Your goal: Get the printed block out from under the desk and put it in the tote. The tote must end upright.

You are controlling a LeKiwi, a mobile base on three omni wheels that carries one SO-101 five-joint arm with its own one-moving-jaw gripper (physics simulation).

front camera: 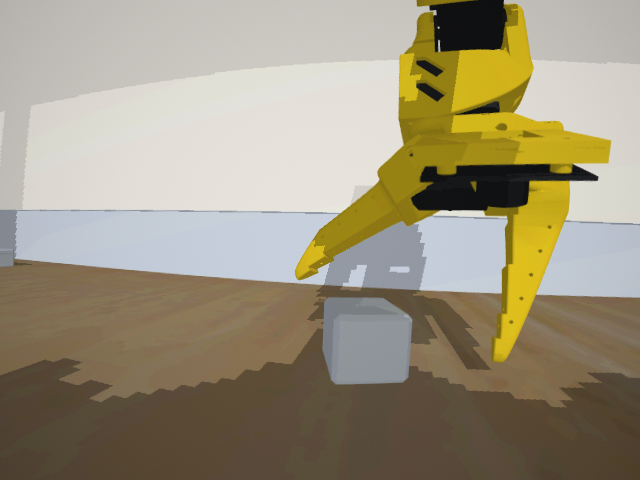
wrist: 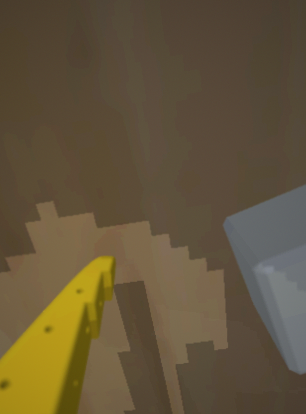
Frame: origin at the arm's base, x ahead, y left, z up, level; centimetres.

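Seen in the pictures: hand, its tool point: (front camera: pixel 492 349) (wrist: pixel 114 272).
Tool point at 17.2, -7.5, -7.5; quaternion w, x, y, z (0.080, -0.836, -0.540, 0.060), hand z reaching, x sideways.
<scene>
A point is followed by its place in that frame, as x, y, z.
The printed block, a light grey block (front camera: pixel 369 351) {17.3, -2.3, -7.5} (wrist: pixel 280 235) {17.3, -3.1, -6.9} with bevelled edges, sits on the brown floor, in shadow. It is right of centre in the front view and cut off by the right edge in the wrist view. My yellow gripper (front camera: pixel 398 317) is open and empty, its jaws spread wide above and to either side of the block in the front view. One notched jaw (wrist: pixel 65 345) {16.7, -7.8, -4.9} shows at lower left in the wrist view, apart from the block. I cannot identify the tote or the desk in these views.
A pale blue band (front camera: pixel 155 248) {49.6, 22.5, -5.6} runs along the foot of the pale wall (front camera: pixel 206 139) {49.5, 15.7, 10.1} behind the block. A small part of a grey object (front camera: pixel 6 257) {45.0, 43.9, -7.6} shows at the far left edge. Jagged shadows lie across the wood-grain floor (front camera: pixel 180 330) {23.5, 7.8, -8.9} (wrist: pixel 175 300) {20.1, -6.5, -9.0}.
</scene>
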